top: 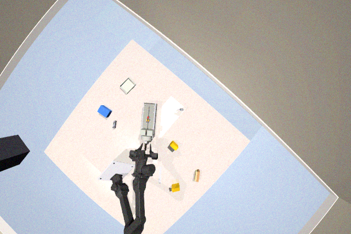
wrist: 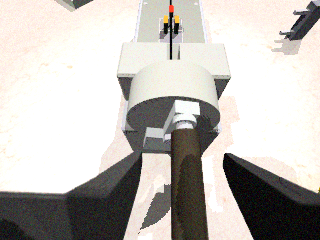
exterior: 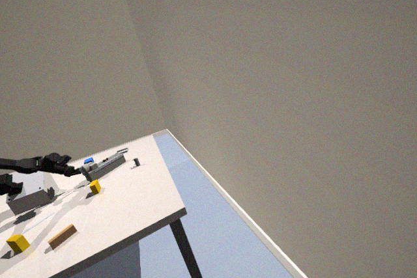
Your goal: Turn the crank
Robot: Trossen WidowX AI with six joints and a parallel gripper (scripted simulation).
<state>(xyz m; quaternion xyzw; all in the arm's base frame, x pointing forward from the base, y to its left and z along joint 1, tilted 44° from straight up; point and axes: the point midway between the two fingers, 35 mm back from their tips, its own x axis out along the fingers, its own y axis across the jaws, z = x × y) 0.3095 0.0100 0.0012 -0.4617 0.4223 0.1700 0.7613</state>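
My gripper tip is now 10 mm below the crank. Also, from my gripper tip: blue block (410 mm to the left, 100 mm behind, 80 mm below); then dark brown crank handle (20 mm above, 10 mm to the right, 10 mm behind); then red pointer (140 mm ahead, 130 mm to the left, 10 mm below).
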